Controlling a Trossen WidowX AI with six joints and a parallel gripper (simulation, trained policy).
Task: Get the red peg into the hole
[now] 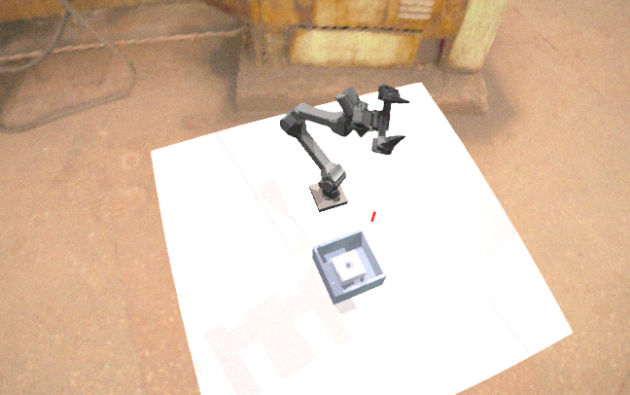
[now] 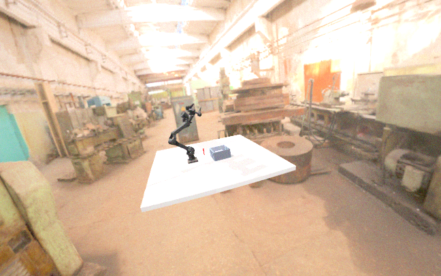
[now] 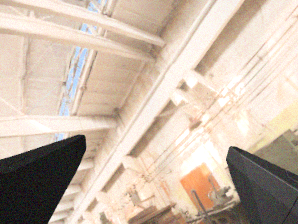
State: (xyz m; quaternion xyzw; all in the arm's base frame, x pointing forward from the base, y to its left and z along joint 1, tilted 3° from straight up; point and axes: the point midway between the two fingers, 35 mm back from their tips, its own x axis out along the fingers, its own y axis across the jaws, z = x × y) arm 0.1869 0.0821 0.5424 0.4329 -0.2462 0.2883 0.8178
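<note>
Right now my gripper tip is 55 cm above the red peg and 1 cm past it. From my gripper tip the other things lie so: blue-grey box 57 cm below, 18 cm to the right, 13 cm ahead.
</note>
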